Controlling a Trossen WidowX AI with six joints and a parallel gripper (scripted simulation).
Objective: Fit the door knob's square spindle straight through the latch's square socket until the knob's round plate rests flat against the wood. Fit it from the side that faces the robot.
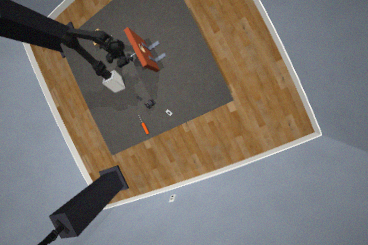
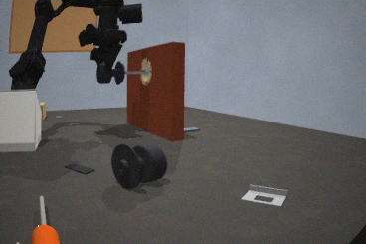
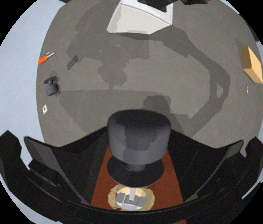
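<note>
The red-brown wooden door panel is 14 cm ahead of my hand and 5 cm below it. Round my hand: dark spool-shaped knob (3 cm behind, 38 cm to the right, 17 cm below); flat dark plate (12 cm behind, 28 cm to the right, 20 cm below); tan block (24 cm behind, 39 cm to the left, 17 cm below).
</note>
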